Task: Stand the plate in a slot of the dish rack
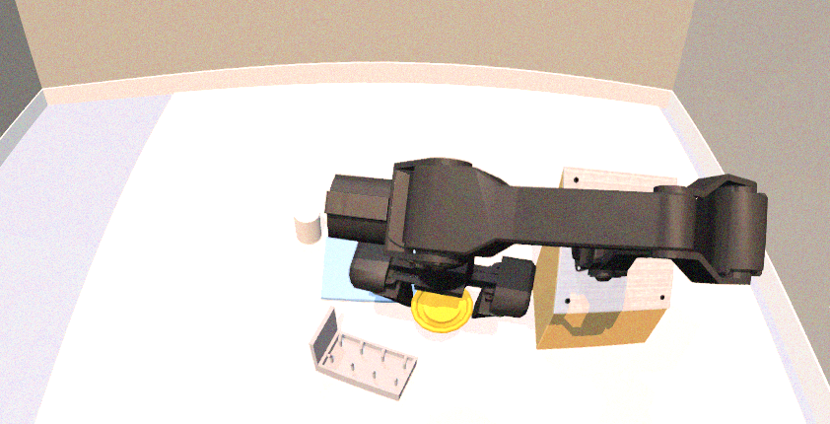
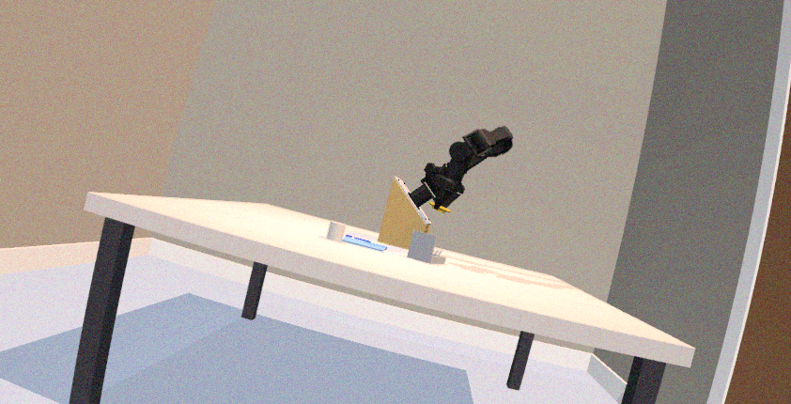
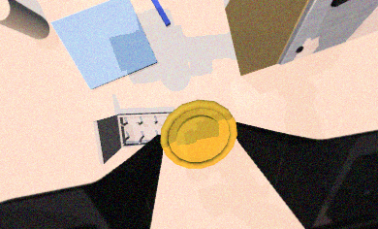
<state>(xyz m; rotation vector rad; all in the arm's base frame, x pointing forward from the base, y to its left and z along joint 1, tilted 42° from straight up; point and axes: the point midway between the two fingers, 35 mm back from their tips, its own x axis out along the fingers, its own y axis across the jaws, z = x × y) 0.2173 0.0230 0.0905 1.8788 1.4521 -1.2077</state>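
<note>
The grey dish rack lies 90 mm ahead of my gripper tip, 10 mm to the right of it and 130 mm below it. From my gripper tip the other things lie so: blue spoon (50 mm behind, 230 mm to the right, 150 mm below); yellow plate (10 mm above); light blue mat (70 mm ahead, 200 mm to the right, 150 mm below).
</note>
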